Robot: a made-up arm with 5 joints. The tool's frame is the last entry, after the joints.
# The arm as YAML. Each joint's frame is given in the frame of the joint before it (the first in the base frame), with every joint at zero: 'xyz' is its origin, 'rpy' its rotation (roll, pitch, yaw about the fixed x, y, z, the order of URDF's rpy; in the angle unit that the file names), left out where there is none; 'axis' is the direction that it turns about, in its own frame. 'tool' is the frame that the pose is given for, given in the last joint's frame.
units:
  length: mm
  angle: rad
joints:
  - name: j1
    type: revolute
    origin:
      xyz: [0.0, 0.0, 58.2]
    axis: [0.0, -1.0, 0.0]
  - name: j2
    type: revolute
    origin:
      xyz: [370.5, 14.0, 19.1]
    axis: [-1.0, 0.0, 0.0]
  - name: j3
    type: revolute
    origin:
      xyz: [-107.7, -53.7, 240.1]
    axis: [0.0, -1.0, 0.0]
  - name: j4
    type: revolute
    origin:
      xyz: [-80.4, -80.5, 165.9]
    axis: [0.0, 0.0, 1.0]
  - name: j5
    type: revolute
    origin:
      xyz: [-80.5, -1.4, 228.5]
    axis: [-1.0, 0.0, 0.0]
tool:
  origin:
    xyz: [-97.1, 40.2, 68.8]
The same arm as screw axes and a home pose.
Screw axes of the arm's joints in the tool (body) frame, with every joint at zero. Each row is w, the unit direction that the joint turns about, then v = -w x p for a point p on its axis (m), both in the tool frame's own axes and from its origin. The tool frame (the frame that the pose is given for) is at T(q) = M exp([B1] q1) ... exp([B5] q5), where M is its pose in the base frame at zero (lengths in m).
B1: w 0 -1 0 v -0.7224 0 0.0048
B2: w -1 0 0 v 0 0.7033 0.0954
B3: w 0 -1 0 v -0.4632 0 -0.258
B4: w 0 0 1 v -0.0388 -0.1776 0
B5: w -1 0 0 v 0 0.0688 -0.0402
M: xyz 0.0048 -0.0814 0.7806 (m) rpy 0 0 0 (rad, as in URDF)

